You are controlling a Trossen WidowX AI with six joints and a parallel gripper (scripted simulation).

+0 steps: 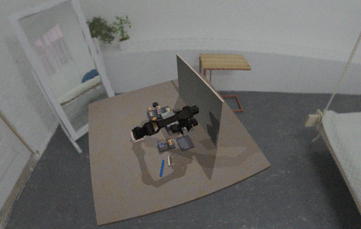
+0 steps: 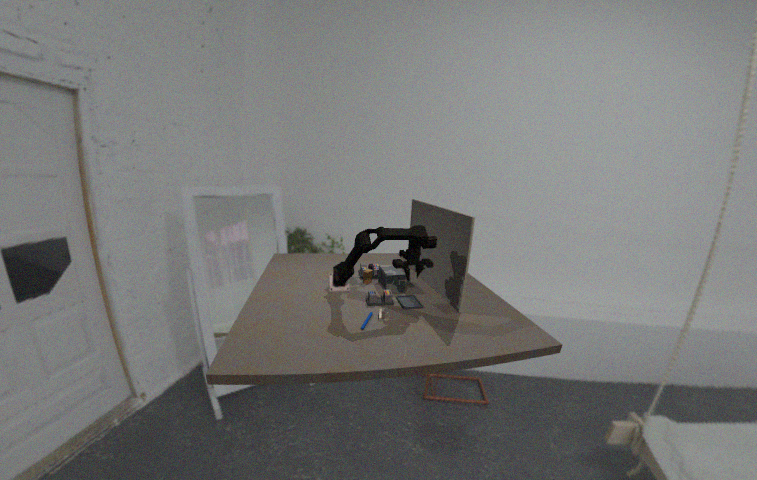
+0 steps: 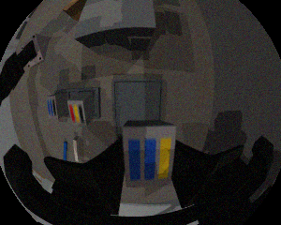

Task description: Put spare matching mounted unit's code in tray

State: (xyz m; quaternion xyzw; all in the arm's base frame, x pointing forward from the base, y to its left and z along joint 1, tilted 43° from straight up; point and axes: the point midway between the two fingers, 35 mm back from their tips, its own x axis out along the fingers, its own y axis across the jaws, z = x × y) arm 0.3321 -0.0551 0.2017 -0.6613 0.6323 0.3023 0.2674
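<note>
My gripper tip is 11 cm above the dark flat tray. Also, from my gripper tip: grey mounted unit (21 cm to the left, 7 cm below, 5 cm behind); then white stick (16 cm behind, 12 cm to the right, 11 cm below); then spare (3 cm above).
</note>
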